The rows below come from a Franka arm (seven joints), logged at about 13 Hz.
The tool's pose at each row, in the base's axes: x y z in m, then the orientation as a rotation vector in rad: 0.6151, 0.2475, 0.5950, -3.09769, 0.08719, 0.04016; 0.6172, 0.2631, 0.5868, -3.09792, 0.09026, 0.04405; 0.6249, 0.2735, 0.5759, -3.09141, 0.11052, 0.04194; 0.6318, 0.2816, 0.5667, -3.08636, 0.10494, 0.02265; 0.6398, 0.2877, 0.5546, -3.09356, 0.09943, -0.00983; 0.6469, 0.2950, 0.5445, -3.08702, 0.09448, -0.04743; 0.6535, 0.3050, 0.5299, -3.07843, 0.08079, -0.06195; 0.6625, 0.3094, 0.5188, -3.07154, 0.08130, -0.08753
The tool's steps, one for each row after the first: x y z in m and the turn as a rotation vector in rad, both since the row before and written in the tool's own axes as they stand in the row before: 0.0014, -0.0153, 0.0088, -0.00041, -0.00245, 0.00203; 0.0074, -0.0104, 0.0111, 0.00611, 0.00141, 0.01310; 0.0066, -0.0081, 0.0094, 0.00583, 0.01215, -0.00386; 0.0078, -0.0060, 0.0123, -0.00626, 0.02113, -0.00422; 0.0066, -0.0073, 0.0105, 0.00714, 0.02406, -0.00361; 0.0055, -0.0096, 0.0153, 0.00913, 0.00900, -0.00882; 0.0083, -0.0042, 0.0117, 0.00669, 0.01656, 0.00006
